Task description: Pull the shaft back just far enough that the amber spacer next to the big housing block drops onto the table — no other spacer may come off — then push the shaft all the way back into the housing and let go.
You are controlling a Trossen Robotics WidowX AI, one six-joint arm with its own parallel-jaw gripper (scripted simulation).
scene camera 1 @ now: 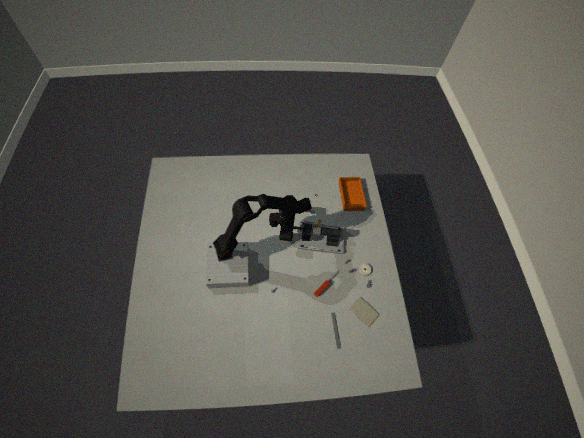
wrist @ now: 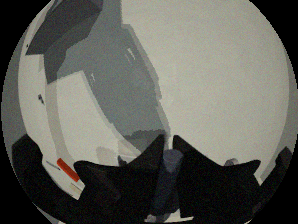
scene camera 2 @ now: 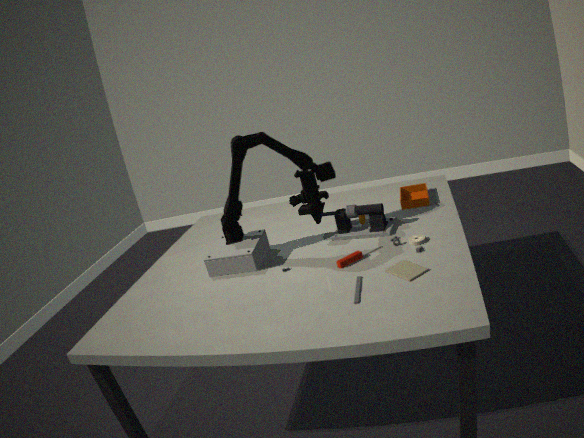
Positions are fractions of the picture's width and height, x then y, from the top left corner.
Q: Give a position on a dark housing block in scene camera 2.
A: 0.65,0.51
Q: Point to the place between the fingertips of the gripper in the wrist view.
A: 0.57,0.62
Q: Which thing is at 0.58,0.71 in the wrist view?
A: A shaft.
